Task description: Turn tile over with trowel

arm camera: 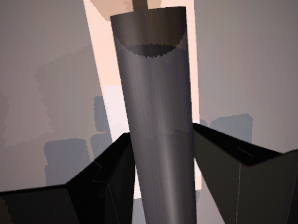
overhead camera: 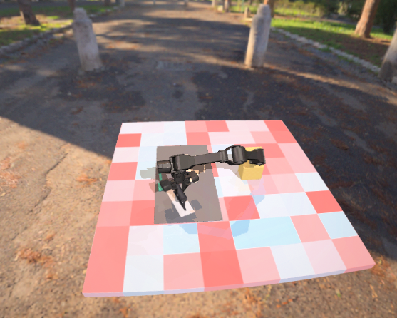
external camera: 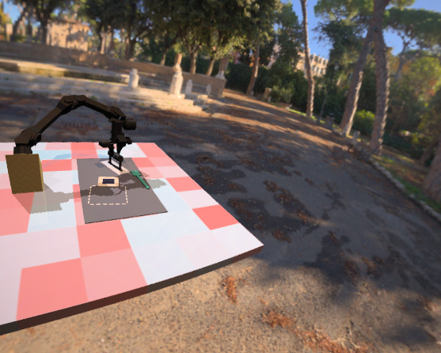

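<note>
My gripper tip is now 3 cm above the small trowel, 2 cm to the left of it and 1 cm short of it. Also, from my gripper tip: grey mat: 18 cm to the right, 8 cm below, 2 cm behind; green trowel-shaped tool: 15 cm to the right, 11 cm ahead, 6 cm below; tan tile: 20 cm to the right, 6 cm below, 5 cm behind.
</note>
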